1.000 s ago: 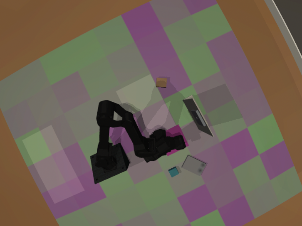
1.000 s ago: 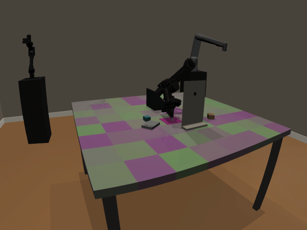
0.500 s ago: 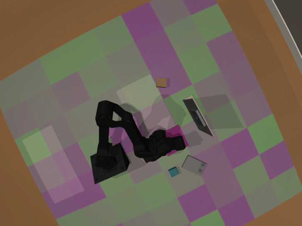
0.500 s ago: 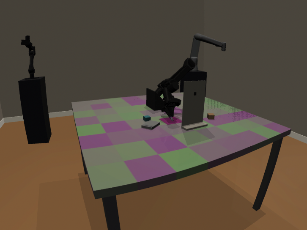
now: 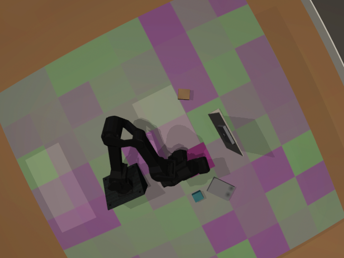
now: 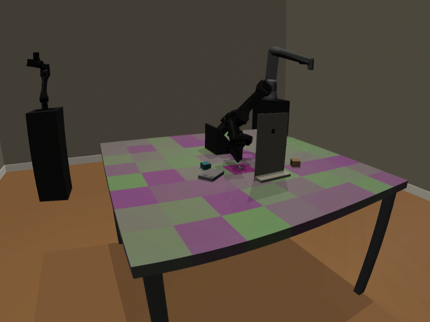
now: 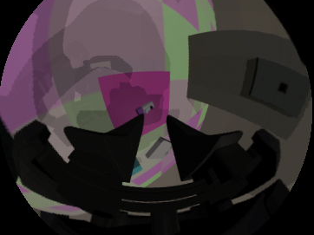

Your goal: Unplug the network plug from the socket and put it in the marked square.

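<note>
Now: gripper tip 3 cm above the magenta marked square. The rest, counted from my gripper tip: upright panel (14 cm ahead, 9 cm to the left, 9 cm above); flat grey plate (16 cm to the right, 6 cm ahead, 3 cm below); teal cube (15 cm to the right, 5 cm behind, 2 cm below).
</note>
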